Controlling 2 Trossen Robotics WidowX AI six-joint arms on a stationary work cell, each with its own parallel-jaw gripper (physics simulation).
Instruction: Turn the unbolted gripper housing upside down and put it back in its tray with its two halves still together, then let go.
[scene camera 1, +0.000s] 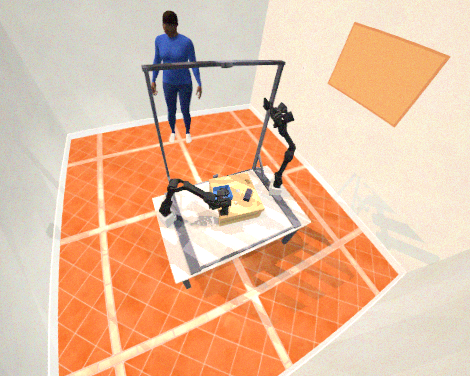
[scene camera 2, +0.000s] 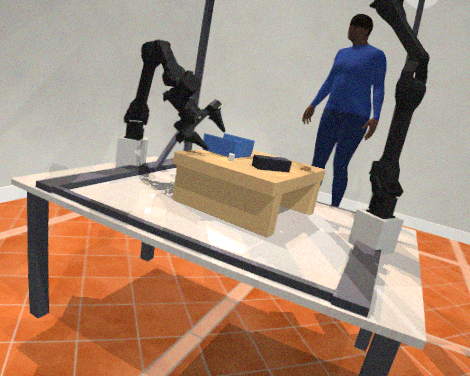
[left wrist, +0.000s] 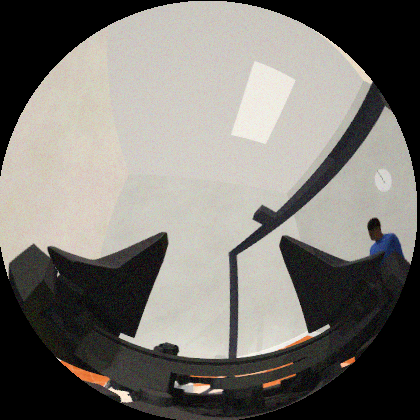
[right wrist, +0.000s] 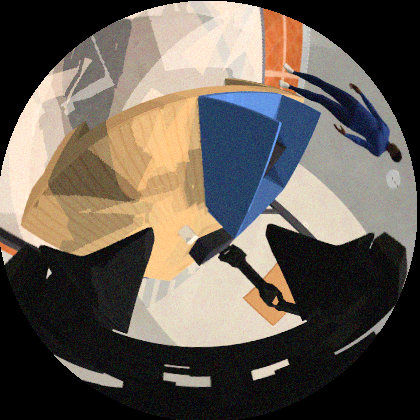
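The blue tray stands on the wooden stand. A small dark part of the gripper housing shows over the tray's wall in the right wrist view. The rest of it is hidden by the walls, so I cannot tell which way up it lies. My right gripper is open and empty, with its fingers tilted down close beside and above the tray. My left gripper is open and empty, raised high, far from the tray.
A dark box lies on the stand beside the tray. A small white block and a small brown piece lie there too. A dark overhead frame rises from the table. A person in blue stands behind.
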